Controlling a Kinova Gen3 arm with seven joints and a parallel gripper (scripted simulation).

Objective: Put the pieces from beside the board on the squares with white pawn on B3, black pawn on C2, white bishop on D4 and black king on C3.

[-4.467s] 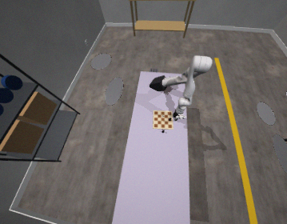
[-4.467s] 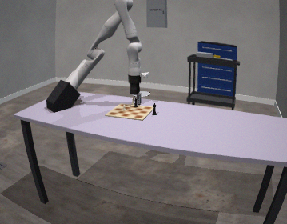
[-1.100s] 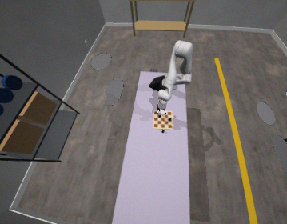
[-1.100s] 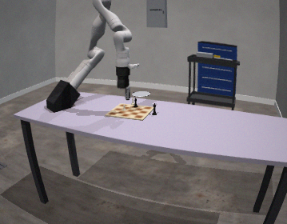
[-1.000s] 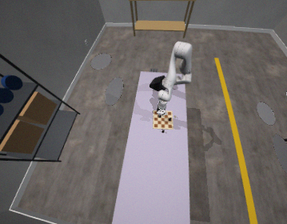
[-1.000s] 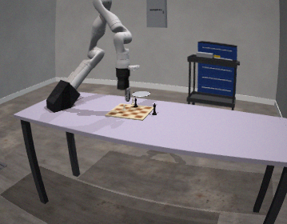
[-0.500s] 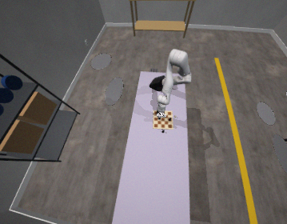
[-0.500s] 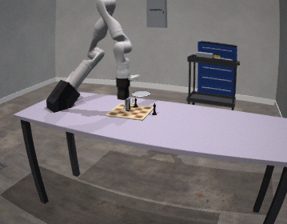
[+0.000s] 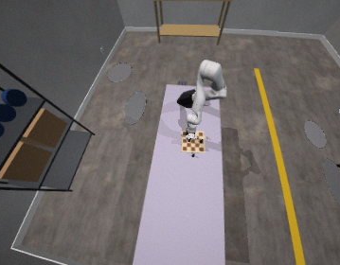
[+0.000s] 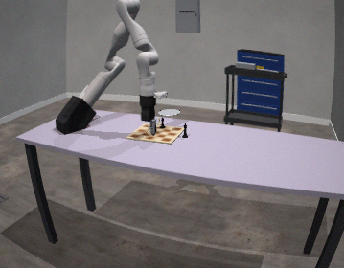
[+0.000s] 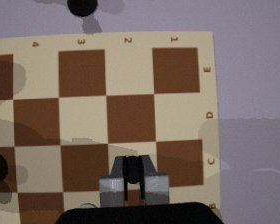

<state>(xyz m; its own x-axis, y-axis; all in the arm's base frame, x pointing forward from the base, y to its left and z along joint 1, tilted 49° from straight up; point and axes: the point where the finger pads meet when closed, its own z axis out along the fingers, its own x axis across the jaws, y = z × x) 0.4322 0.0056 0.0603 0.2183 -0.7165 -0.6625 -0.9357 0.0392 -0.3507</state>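
The black pawn is 1 cm below my hand. From my hand the other things lie so: white pawn (5 cm behind, 3 cm to the left, 1 cm below); chessboard (1 cm behind, 4 cm to the left, 3 cm below); black king (13 cm ahead, 7 cm to the left).
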